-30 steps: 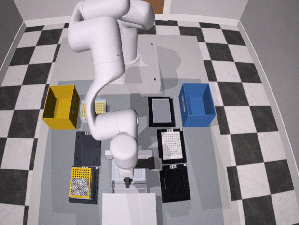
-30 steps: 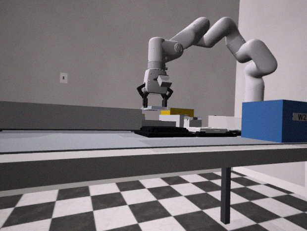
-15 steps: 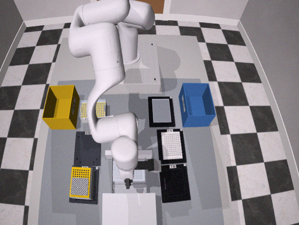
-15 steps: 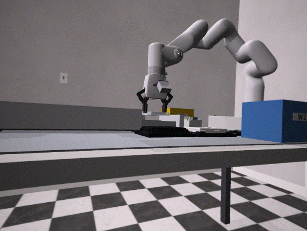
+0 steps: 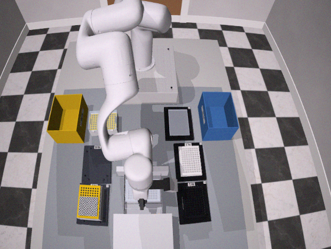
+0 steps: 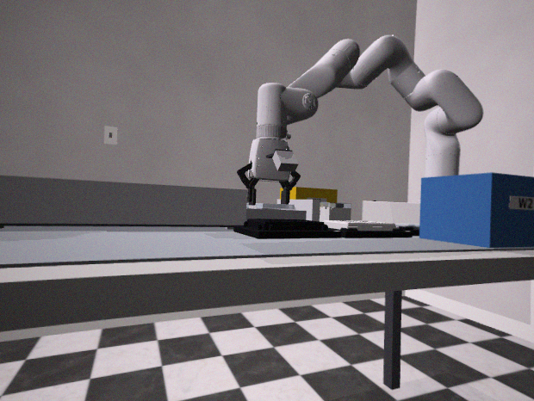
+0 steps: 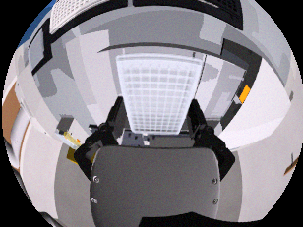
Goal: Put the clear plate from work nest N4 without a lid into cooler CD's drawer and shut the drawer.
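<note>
Now: the cooler drawer 40 mm below my hand and 30 mm ahead of it. Round my hand: clear plate (10 mm below); white cooler CD (170 mm ahead, 30 mm below, 20 mm to the left); black plate (200 mm to the left, 40 mm below, 20 mm ahead).
</note>
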